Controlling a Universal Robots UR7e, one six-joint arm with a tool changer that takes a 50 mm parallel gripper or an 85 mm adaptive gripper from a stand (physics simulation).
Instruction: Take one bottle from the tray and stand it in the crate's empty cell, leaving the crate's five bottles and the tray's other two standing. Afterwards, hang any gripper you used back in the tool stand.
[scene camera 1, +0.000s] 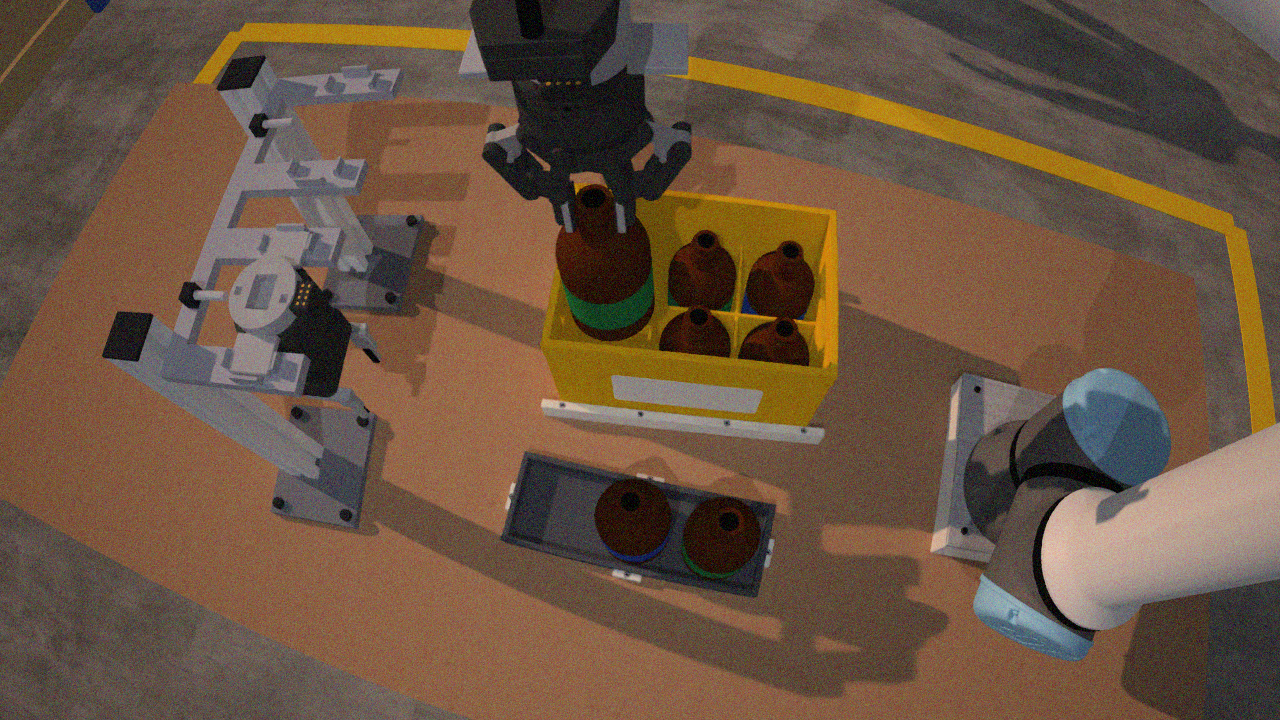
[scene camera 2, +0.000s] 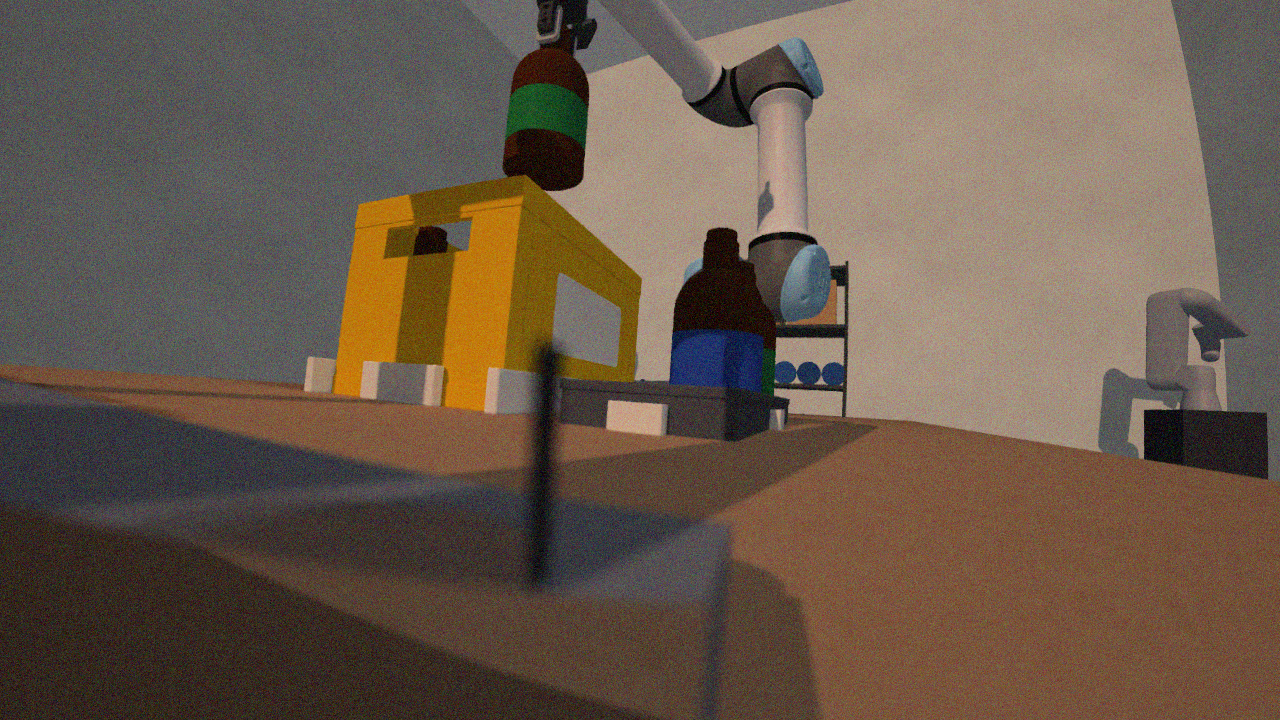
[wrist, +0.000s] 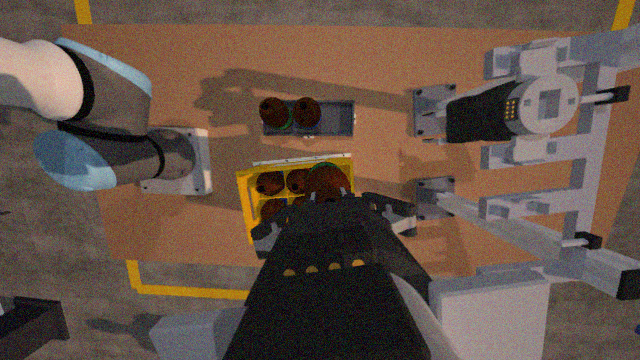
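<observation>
My gripper (scene camera 1: 594, 214) (scene camera 2: 563, 28) (wrist: 328, 195) is shut on the neck of a brown bottle with a green label (scene camera 1: 606, 268) (scene camera 2: 546, 111) (wrist: 327, 177). The bottle hangs upright over the left end of the yellow crate (scene camera 1: 572, 380) (scene camera 2: 483, 304) (wrist: 245, 200); in scene camera 2 its base is above the rim. Several brown bottles stand in the crate; the cells behind the held bottle are hidden. A blue-labelled bottle (scene camera 1: 631, 519) (scene camera 2: 716, 308) (wrist: 307, 111) and a green-labelled bottle (scene camera 1: 720, 534) (wrist: 274, 112) stand in the grey tray (scene camera 1: 546, 514) (scene camera 2: 698, 416) (wrist: 337, 120).
The silver tool stand (scene camera 1: 268, 179) (wrist: 592, 185) is left of the crate in scene camera 1. The other gripper's black body (scene camera 1: 317, 349) (wrist: 475, 117) hangs on it. The arm's base plate (scene camera 1: 953, 465) (wrist: 201, 165) is at the crate's other side. A white strip (scene camera 1: 680, 423) borders the crate.
</observation>
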